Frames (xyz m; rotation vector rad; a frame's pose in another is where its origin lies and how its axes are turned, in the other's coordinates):
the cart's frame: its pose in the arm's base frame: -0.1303 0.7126 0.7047 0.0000 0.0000 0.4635
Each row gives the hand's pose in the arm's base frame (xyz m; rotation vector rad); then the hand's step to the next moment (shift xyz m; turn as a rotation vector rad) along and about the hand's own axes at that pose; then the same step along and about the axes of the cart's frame.
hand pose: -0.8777 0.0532 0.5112 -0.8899 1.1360 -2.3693
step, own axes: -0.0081 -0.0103 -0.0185 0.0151 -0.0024 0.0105
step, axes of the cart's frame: 0.0031 0.0221 -0.0038 -0.0094 -0.0097 0.0127
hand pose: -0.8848 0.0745 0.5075 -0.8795 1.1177 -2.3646
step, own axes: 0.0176 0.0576 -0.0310 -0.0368 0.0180 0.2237
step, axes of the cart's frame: -0.0393 -0.0119 -0.0539 0.1102 -0.1816 0.0811
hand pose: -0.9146 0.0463 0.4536 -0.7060 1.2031 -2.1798
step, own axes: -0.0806 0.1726 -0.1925 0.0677 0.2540 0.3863
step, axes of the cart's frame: 0.0079 0.0952 -0.2534 0.0635 -0.4620 -0.0297
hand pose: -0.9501 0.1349 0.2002 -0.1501 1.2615 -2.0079
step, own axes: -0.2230 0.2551 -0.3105 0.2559 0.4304 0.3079
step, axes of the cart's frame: 0.2735 0.2092 -0.3043 -0.0529 -0.5218 -0.2654
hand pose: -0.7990 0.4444 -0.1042 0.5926 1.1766 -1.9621
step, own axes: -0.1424 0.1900 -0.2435 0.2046 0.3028 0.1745
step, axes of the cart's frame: 0.3091 0.0837 -0.1144 -0.0376 -0.3354 -0.2238
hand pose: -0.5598 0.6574 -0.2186 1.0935 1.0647 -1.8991
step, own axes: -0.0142 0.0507 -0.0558 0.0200 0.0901 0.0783
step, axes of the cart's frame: 0.0740 -0.0030 -0.0201 -0.0118 -0.1185 -0.0217
